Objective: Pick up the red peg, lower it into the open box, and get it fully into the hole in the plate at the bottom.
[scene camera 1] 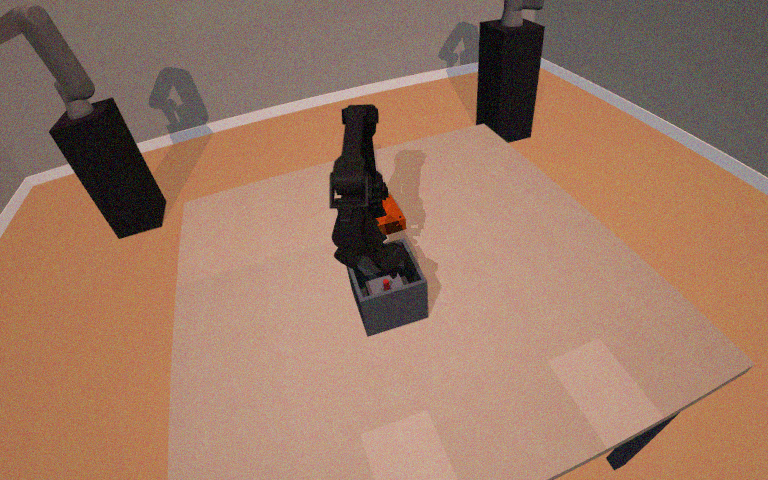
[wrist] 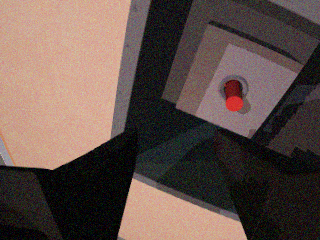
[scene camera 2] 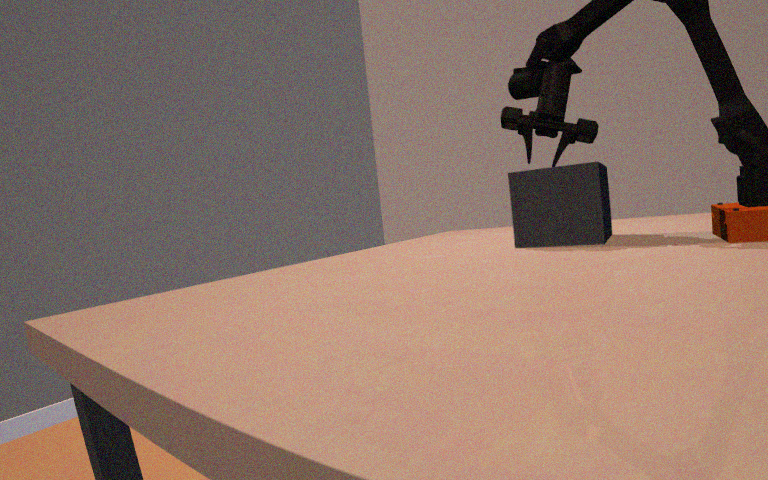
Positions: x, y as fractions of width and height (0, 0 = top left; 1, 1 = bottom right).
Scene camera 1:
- gripper: 0.51, 0.57
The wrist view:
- gripper: 0.55, 0.57
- pale plate: 0.83, 0.30
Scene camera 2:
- gripper: 0.70, 0.34
